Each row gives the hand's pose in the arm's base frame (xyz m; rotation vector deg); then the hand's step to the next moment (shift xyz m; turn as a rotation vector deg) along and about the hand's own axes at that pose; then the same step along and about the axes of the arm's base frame.
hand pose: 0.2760 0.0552 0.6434 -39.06 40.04 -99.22
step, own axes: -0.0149 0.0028 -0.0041 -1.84 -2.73 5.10
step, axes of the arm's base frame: 0.0023 0.0142 -0.0063 2.51 1.81 5.22
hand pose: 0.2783 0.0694 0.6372 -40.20 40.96 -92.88
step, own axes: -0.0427 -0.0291 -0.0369 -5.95 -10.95 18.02
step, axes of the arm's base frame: -0.0401 0.0491 -0.0035 7.98 6.05 19.49
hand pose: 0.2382 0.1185 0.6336 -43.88 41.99 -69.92
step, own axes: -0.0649 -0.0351 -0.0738 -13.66 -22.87 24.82
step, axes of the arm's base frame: -0.0919 0.0491 -0.0063 5.83 12.36 33.75
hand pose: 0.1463 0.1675 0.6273 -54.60 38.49 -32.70
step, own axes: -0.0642 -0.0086 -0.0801 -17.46 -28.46 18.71
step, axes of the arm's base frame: -0.1026 -0.0023 -0.0085 -1.99 9.12 37.12
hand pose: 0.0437 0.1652 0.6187 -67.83 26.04 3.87
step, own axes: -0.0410 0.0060 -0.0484 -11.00 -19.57 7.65
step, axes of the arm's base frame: -0.0538 -0.0339 -0.0043 -2.05 1.37 23.59
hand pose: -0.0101 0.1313 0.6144 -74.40 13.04 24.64
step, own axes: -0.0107 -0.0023 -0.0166 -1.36 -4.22 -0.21
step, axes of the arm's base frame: -0.0074 -0.0184 0.0019 0.61 -1.31 4.20
